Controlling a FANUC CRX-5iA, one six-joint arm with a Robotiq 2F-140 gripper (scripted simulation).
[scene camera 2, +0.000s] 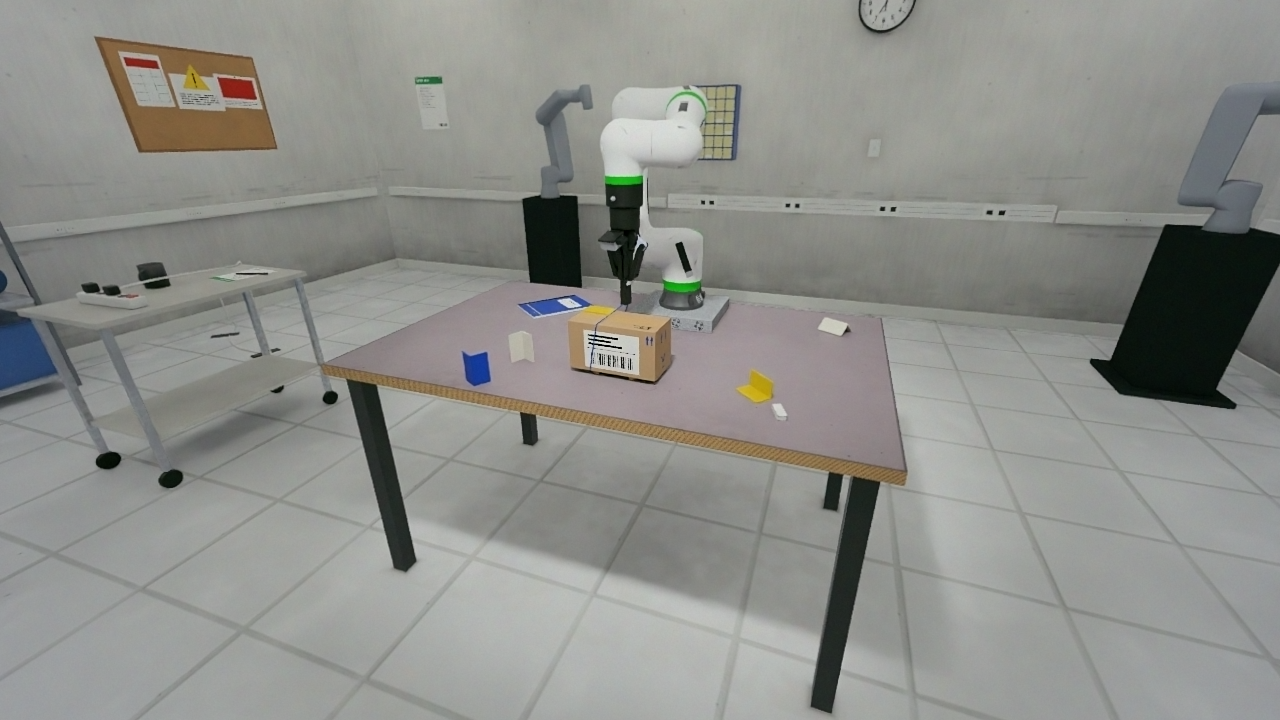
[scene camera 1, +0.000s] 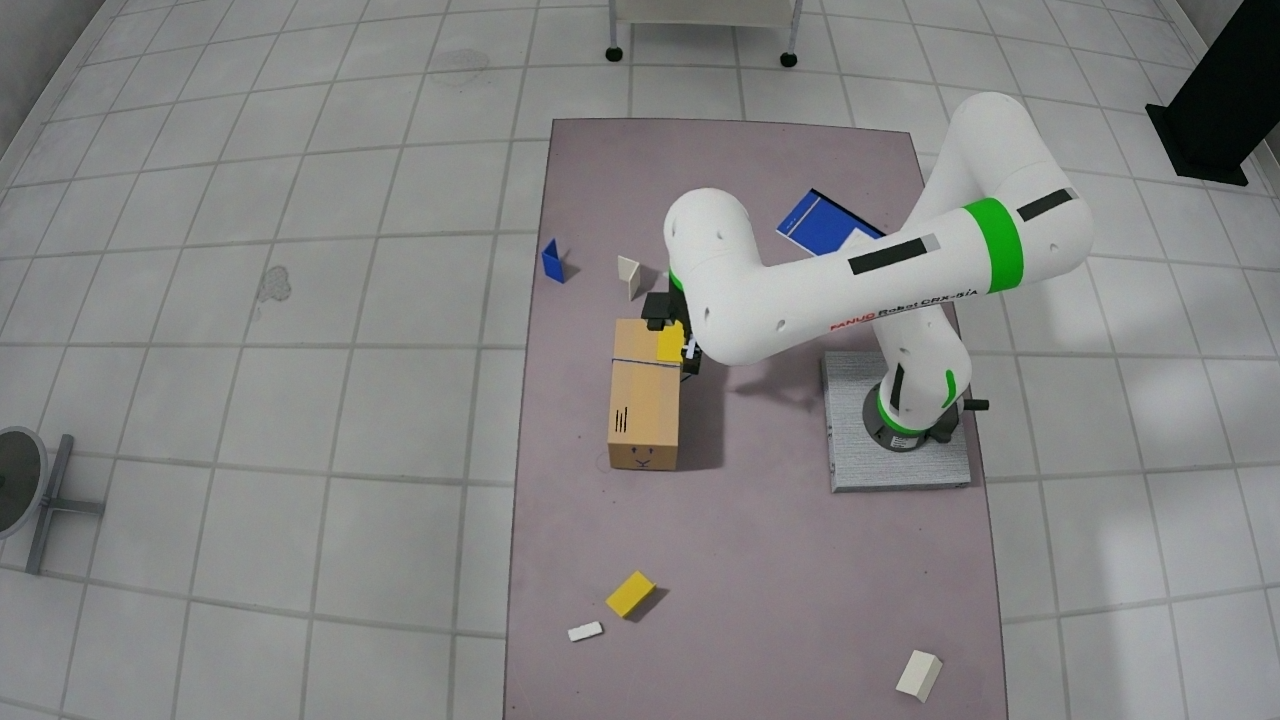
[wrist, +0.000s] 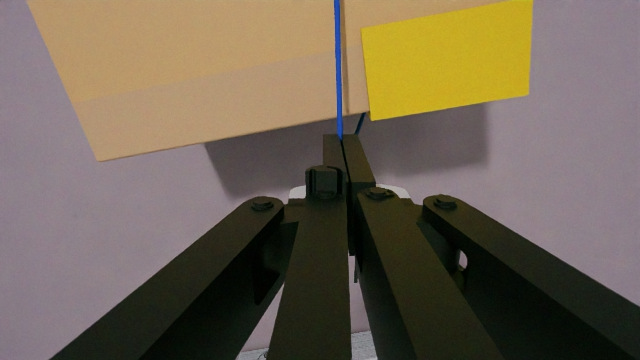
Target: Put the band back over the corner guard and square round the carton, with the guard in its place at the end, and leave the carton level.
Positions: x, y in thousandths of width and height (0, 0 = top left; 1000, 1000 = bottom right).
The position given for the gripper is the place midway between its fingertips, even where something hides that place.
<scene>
In view: the gripper (scene camera 2: 489, 422) and a brown carton (scene camera 1: 504, 567).
The brown carton also shows in scene camera 2 (scene camera 2: 495, 480) and in the wrist view (wrist: 218, 235). The gripper also shows in scene camera 1 (scene camera 1: 540, 513) and in the wrist view (wrist: 530, 446).
</scene>
